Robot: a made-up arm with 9 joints. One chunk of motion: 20 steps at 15 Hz.
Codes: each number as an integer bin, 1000 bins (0 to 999) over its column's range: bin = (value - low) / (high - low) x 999, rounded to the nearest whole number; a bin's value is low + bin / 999 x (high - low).
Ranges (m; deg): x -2.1..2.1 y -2.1..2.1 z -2.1..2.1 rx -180..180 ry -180..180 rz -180..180
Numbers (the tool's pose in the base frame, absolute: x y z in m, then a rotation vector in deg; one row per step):
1: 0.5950 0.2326 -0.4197 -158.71 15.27 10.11
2: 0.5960 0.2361 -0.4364 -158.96 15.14 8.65
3: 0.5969 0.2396 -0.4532 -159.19 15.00 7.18
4: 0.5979 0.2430 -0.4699 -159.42 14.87 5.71
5: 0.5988 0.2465 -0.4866 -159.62 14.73 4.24
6: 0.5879 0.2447 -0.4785 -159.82 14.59 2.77
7: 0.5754 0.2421 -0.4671 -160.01 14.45 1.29
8: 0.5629 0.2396 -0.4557 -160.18 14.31 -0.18
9: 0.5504 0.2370 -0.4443 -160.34 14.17 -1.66
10: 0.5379 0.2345 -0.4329 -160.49 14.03 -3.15
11: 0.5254 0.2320 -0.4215 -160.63 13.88 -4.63
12: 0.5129 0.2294 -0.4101 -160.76 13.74 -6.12
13: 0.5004 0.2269 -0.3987 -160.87 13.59 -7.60
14: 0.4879 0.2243 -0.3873 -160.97 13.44 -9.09
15: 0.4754 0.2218 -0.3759 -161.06 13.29 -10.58
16: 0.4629 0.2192 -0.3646 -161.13 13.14 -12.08
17: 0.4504 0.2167 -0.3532 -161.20 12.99 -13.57
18: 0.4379 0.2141 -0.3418 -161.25 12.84 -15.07
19: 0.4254 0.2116 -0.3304 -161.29 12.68 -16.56
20: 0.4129 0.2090 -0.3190 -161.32 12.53 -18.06
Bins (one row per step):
1: 641 555 400 59 542 528
2: 641 556 396 58 542 524
3: 641 556 392 58 541 519
4: 642 557 388 57 541 515
5: 642 558 384 57 540 511
6: 639 558 386 56 540 507
7: 636 557 388 55 540 503
8: 633 556 391 55 539 499
9: 630 556 394 55 539 495
10: 627 555 397 54 538 491
11: 624 555 399 54 538 487
12: 621 554 402 53 538 483
13: 619 553 405 53 537 478
14: 616 553 407 53 537 474
15: 613 552 410 53 536 470
16: 610 552 413 52 536 466
17: 607 551 415 52 536 462
18: 604 550 418 52 535 458
19: 601 550 421 52 535 454
20: 598 549 424 52 534 449

